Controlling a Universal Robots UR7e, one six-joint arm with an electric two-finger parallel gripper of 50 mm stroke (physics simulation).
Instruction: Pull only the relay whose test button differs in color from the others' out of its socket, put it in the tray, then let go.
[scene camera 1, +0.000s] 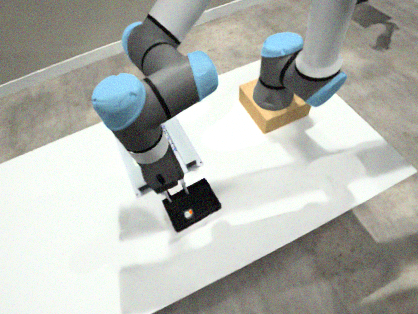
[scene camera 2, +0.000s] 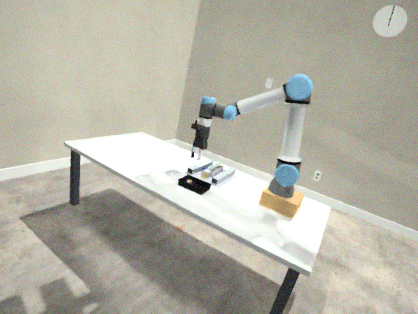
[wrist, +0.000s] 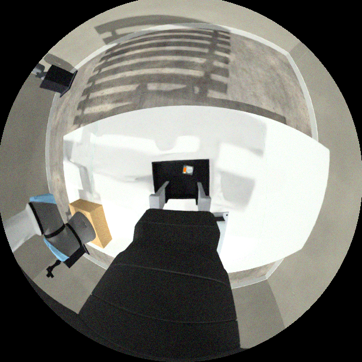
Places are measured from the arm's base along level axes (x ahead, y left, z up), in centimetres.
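Pixels of known places: gripper, between the fingertips: (scene camera 1: 178, 194) (scene camera 2: 195, 158); arm's base, origin of its link: (scene camera 1: 272, 96) (scene camera 2: 280, 191).
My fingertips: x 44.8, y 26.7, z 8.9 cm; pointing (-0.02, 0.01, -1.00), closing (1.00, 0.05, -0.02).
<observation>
Ahead of a thing's pixels: the offset from my fingertips to its top centre. Level surfaces: height alone.
A small clear relay with an orange test button @(dx +0.2, dy +1.2, dz -12.9 cm) (scene camera 1: 188, 214) (scene camera 2: 190, 181) (wrist: 188, 170) lies inside the black tray @(dx -1.7, dy -1.9, dz -14.1 cm) (scene camera 1: 212, 191) (scene camera 2: 198, 186) (wrist: 156, 172). My gripper (scene camera 1: 178, 194) (scene camera 2: 196, 156) (wrist: 182, 188) is open and empty, its two fingers apart. It hangs well above the table, clear of the relay and the tray. The panel with the sockets (scene camera 1: 186, 147) (scene camera 2: 223, 176) (wrist: 223, 236) is beside the tray, partly hidden by the arm in the first scene view and the wrist view. The other relays and their button colors are too small or hidden to tell.
The arm stands on a wooden block (scene camera 1: 272, 120) (scene camera 2: 280, 202) (wrist: 101, 225) at one end of the white table @(dz -17.6 cm) (scene camera 1: 280, 200) (scene camera 2: 125, 155) (wrist: 280, 200). The panel's raised side rails are near the tray. In the second scene view, small parts and wires show between the rails.
</observation>
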